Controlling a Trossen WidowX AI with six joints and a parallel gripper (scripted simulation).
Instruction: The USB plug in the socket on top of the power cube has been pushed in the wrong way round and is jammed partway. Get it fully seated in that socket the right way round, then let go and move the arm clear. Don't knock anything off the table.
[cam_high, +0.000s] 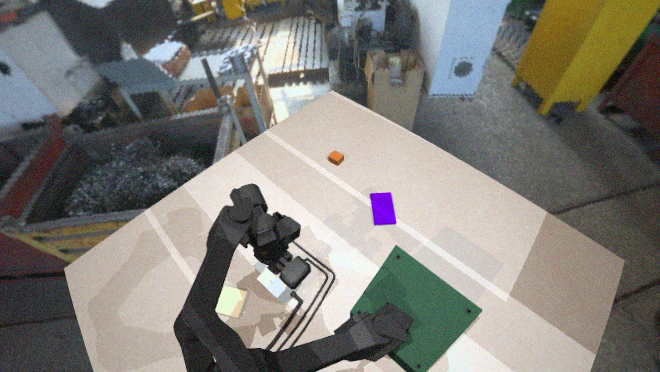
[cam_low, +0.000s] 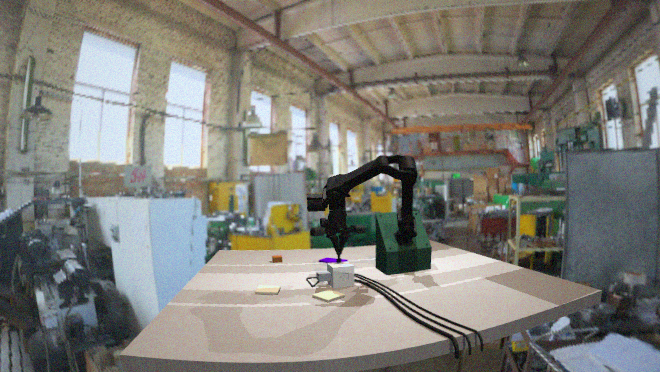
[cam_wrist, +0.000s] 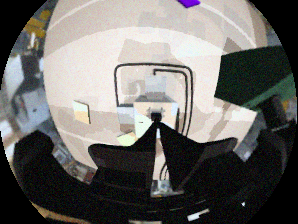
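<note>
Now: the dark USB plug 2 cm below my gripper tip. Also, from my gripper tip: orange block 18 cm ahead, 44 cm to the right, 9 cm below; then flat purple card 8 cm behind, 36 cm to the right, 10 cm below.
</note>
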